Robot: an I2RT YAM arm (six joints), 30 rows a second.
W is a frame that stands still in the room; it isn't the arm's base.
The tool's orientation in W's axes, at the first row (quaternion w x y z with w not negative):
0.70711 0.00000 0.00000 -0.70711
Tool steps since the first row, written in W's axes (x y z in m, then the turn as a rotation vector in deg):
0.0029 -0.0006 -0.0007 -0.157 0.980 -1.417
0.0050 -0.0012 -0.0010 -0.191 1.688 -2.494
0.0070 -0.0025 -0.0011 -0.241 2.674 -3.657
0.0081 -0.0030 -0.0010 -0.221 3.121 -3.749
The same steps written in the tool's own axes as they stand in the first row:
0.0006 0.0029 -0.0007 -0.980 -0.157 -1.417
0.0012 0.0050 -0.0010 -1.688 -0.191 -2.494
0.0025 0.0070 -0.0011 -2.674 -0.241 -3.657
0.0030 0.0081 -0.0010 -3.121 -0.221 -3.749

